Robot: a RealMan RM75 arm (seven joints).
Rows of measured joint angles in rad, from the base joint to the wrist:
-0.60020, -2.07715, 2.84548, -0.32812, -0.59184, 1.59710, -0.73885
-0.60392, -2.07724, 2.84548, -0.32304, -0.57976, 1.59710, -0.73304
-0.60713, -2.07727, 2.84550, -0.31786, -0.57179, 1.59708, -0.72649
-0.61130, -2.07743, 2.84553, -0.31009, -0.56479, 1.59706, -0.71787
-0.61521, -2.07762, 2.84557, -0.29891, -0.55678, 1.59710, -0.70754
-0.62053, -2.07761, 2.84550, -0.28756, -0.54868, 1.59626, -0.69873
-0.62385, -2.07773, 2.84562, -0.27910, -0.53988, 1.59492, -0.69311
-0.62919, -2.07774, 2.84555, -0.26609, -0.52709, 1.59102, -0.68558
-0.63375, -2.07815, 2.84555, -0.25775, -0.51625, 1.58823, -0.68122
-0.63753, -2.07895, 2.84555, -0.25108, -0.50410, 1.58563, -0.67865
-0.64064, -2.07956, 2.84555, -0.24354, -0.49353, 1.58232, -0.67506
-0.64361, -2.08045, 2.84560, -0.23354, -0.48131, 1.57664, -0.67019
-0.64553, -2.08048, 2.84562, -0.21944, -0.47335, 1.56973, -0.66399
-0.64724, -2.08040, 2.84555, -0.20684, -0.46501, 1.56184, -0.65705
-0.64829, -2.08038, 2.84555, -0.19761, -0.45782, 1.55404, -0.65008
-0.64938, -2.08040, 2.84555, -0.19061, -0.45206, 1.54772, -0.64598
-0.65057, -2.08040, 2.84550, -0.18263, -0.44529, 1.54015, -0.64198
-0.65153, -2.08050, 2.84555, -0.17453, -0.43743, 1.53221, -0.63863
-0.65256, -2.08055, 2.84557, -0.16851, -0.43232, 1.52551, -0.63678
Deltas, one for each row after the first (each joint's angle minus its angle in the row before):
-0.00372, -0.00009, 0.00000, 0.00508, 0.01208, 0.00000, 0.00581
-0.00321, -0.00003, 0.00002, 0.00518, 0.00797, -0.00002, 0.00655
-0.00417, -0.00016, 0.00003, 0.00777, 0.00700, -0.00002, 0.00862
-0.00391, -0.00019, 0.00004, 0.01118, 0.00801, 0.00004, 0.01033
-0.00532, 0.00001, -0.00007, 0.01135, 0.00810, -0.00084, 0.00881
-0.00332, -0.00012, 0.00012, 0.00846, 0.00880, -0.00134, 0.00562
-0.00534, -0.00001, -0.00007, 0.01301, 0.01279, -0.00390, 0.00753
-0.00456, -0.00041, 0.00000, 0.00834, 0.01084, -0.00279, 0.00436
-0.00378, -0.00080, 0.00000, 0.00667, 0.01215, -0.00260, 0.00257
-0.00311, -0.00061, 0.00000, 0.00754, 0.01057, -0.00331, 0.00359
-0.00297, -0.00089, 0.00005, 0.01000, 0.01222, -0.00568, 0.00487
-0.00192, -0.00003, 0.00002, 0.01410, 0.00796, -0.00691, 0.00620
-0.00171, 0.00008, -0.00007, 0.01260, 0.00834, -0.00789, 0.00694
-0.00105, 0.00002, 0.00000, 0.00923, 0.00719, -0.00780, 0.00697
-0.00109, -0.00002, 0.00000, 0.00700, 0.00576, -0.00632, 0.00410
-0.00119, 0.00000, -0.00005, 0.00798, 0.00677, -0.00757, 0.00400
-0.00096, -0.00010, 0.00005, 0.00810, 0.00786, -0.00794, 0.00335
-0.00103, -0.00005, 0.00002, 0.00602, 0.00511, -0.00670, 0.00185

